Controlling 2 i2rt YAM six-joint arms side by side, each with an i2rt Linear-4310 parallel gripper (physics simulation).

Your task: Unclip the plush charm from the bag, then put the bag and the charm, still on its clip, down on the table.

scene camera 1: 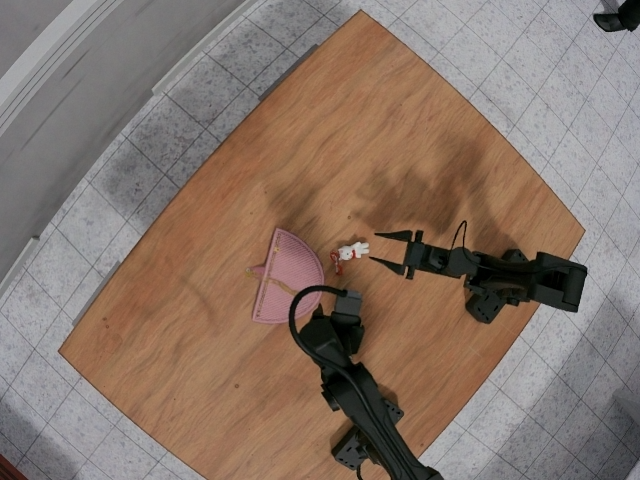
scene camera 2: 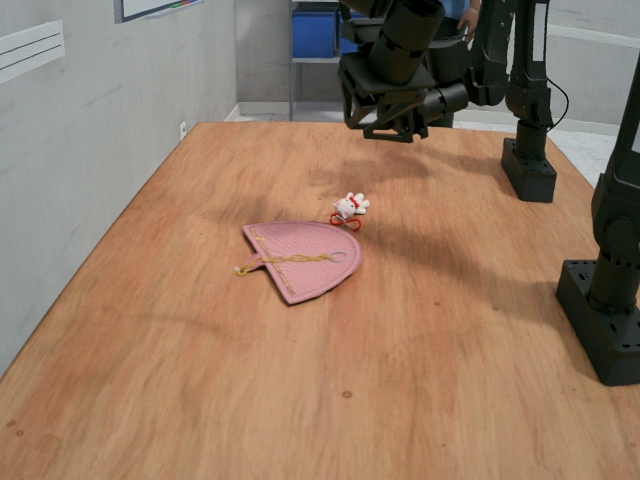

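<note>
The pink half-round bag [scene camera 1: 292, 266] [scene camera 2: 310, 240] lies flat on the table [scene camera 1: 170, 289] [scene camera 2: 206, 372]. A gold chain [scene camera 1: 281, 285] [scene camera 2: 294, 258] lies across the bag, with a ring at its end in scene camera 2. The white plush charm [scene camera 1: 353, 251] [scene camera 2: 350, 206] lies on the table beside the bag's curved edge, apart from it. Its red clip [scene camera 1: 336, 262] [scene camera 2: 345, 221] is still on it. My left gripper [scene camera 1: 337, 326] [scene camera 2: 373, 117] is raised, open and empty, its fingers partly hidden. My right gripper [scene camera 1: 372, 246] is raised, open and empty, its fingertips above and right of the charm in scene camera 1.
The two arms overlap in scene camera 2. The left arm's base [scene camera 2: 599, 320] and the right arm's base [scene camera 2: 528, 170] stand along the table's right side there. A grey wall [scene camera 2: 103, 129] runs past the table's left side. A shelf with blue bins [scene camera 2: 313, 32] stands behind.
</note>
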